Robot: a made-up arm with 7 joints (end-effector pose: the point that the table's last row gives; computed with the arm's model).
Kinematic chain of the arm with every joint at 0, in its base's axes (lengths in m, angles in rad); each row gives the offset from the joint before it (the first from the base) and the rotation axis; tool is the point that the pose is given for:
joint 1: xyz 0 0 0.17 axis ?
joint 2: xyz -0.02 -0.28 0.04 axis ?
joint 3: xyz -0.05 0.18 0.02 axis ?
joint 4: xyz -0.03 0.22 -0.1 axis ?
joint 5: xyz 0 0.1 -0.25 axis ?
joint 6: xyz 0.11 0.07 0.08 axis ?
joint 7: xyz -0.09 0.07 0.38 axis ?
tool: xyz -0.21 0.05 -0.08
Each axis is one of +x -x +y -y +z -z.
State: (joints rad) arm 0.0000 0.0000 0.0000 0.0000 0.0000 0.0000 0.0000
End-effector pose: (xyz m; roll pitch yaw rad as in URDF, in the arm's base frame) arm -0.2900 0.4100 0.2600 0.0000 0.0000 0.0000
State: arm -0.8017 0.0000 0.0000 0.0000 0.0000 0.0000 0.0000
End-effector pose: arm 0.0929 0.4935 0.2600 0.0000 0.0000 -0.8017
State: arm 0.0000 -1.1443 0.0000 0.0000 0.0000 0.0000 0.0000
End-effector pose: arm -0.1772 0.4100 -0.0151 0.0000 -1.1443 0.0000
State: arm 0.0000 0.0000 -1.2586 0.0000 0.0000 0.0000 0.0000
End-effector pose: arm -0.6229 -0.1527 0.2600 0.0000 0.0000 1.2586
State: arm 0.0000 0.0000 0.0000 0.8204 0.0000 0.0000 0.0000
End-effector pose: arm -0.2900 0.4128 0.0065 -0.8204 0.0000 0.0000
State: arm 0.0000 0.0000 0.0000 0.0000 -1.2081 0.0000 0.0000
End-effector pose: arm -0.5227 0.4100 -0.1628 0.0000 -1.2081 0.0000
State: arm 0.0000 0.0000 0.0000 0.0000 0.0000 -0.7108 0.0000
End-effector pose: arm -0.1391 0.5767 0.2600 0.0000 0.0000 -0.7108
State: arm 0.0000 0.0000 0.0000 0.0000 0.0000 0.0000 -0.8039
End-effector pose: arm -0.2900 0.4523 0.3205 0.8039 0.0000 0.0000
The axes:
joint 1: +z
joint 2: +y
joint 3: -z
joint 4: -x
joint 5: +y
joint 6: +z
joint 7: -x

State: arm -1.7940 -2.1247 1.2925 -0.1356 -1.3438 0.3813 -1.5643
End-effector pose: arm 0.5238 -0.3225 0.6246 -2.7565 0.2501 1.4854
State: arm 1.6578 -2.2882 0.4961 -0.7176 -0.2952 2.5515 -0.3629
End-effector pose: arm 0.1707 -0.0424 0.2435 -2.6674 0.4559 3.0718
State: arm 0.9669 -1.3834 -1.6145 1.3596 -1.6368 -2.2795 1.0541
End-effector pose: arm 0.6420 -0.0245 -0.2445 -2.3952 -1.0987 -2.3461
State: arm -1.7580 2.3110 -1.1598 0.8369 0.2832 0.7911 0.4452
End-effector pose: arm -0.0840 -0.2380 0.4935 1.1636 -0.4886 0.3669
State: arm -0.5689 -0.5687 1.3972 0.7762 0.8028 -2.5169 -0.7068
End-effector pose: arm -0.0090 -0.7661 -0.0226 0.4442 -0.6933 1.7693
